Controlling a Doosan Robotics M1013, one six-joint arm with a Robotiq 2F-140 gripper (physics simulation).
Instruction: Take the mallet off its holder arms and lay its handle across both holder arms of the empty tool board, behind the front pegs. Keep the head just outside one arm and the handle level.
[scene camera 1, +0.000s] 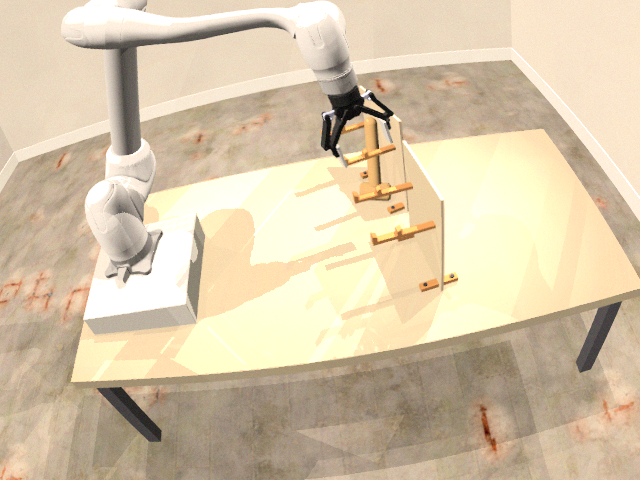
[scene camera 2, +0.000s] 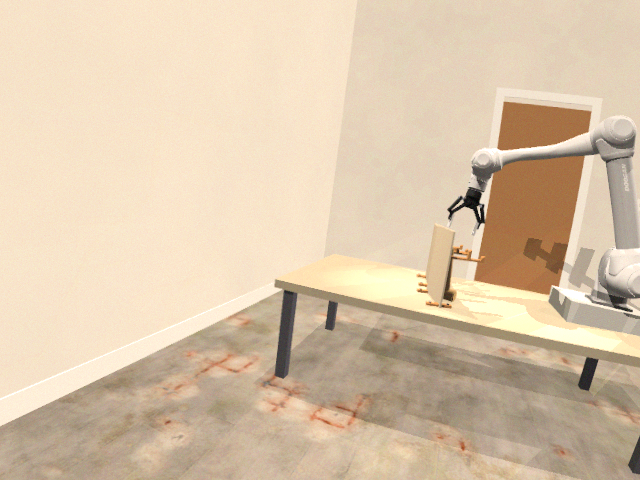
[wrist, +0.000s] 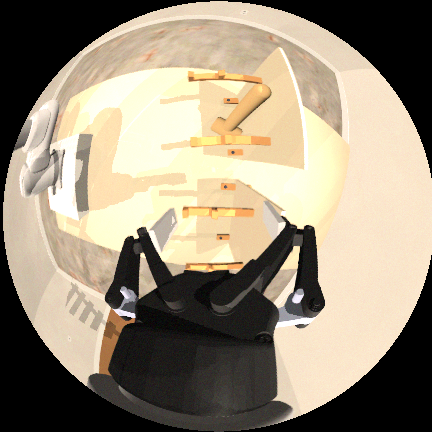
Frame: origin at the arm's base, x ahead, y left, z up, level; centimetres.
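Where they show: gripper, fingertip midpoint: (scene camera 1: 367, 152) (scene camera 2: 460, 231) (wrist: 218, 213); arm's base at its link origin: (scene camera 1: 134, 254) (scene camera 2: 607, 304) (wrist: 55, 167).
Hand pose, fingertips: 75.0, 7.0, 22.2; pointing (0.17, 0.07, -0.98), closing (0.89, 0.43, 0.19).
Observation:
Each offset is from my fingertips to the top centre of the thing, as dx, dy, dz. "*": to the spot under its first point. Level surfaces: height alone.
The mallet {+0.4, +21.8, -4.5} (scene camera 1: 373, 167) (scene camera 2: 448, 279) (wrist: 245, 110) stands head down on the table by the mallet-side board (scene camera 1: 392, 167) (scene camera 2: 439, 263) (wrist: 285, 110), its handle rising between that board's two holder arms; it rests on neither. The empty tool board (scene camera 1: 426, 201), nearer scene camera 1, has two bare arms: one {* +5.4, -3.3, -10.6} (scene camera 1: 392, 190) (wrist: 240, 212) toward the other board and an outer one {* +12.2, -18.3, -10.6} (scene camera 1: 423, 227) (wrist: 215, 267). My gripper (scene camera 1: 366, 144) (scene camera 2: 462, 227) (wrist: 218, 213) is open and empty, pointing down above the boards' front side. In the wrist view, the empty board's inner arm shows between my fingertips.
The table {dz -31.3} (scene camera 1: 289, 320) (scene camera 2: 361, 268) bears both boards, which stand on small screwed feet {* +13.0, -20.2, -30.1} (scene camera 1: 428, 285) (wrist: 223, 237). Upturned pegs stick up on the arms. The mallet-side board's inner arm (scene camera 1: 379, 151) (wrist: 257, 141) also juts toward the robot base (scene camera 1: 149, 289) (wrist: 70, 175).

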